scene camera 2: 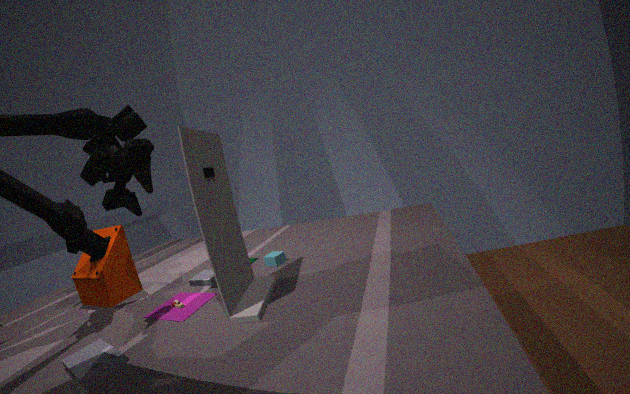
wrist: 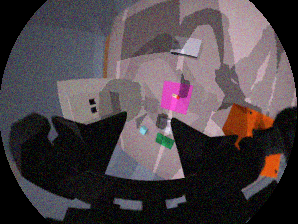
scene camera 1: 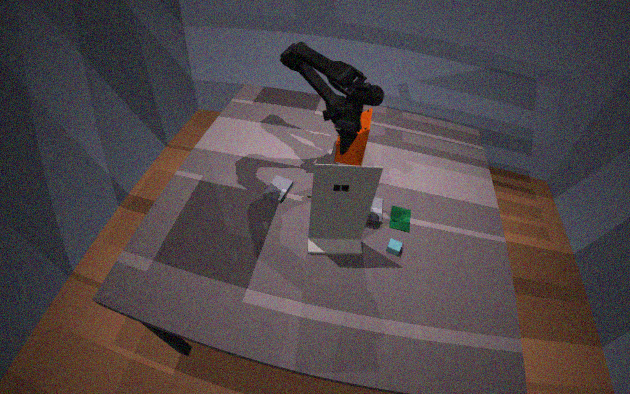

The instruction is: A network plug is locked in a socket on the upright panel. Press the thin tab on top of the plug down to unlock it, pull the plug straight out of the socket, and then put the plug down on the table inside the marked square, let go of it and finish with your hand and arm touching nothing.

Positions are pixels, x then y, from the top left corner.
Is my gripper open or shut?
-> Open.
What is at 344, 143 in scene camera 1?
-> My gripper.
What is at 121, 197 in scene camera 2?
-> My gripper.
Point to a grey upright panel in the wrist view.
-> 84, 100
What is my gripper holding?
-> Nothing.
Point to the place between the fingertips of my gripper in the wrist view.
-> At 149, 117
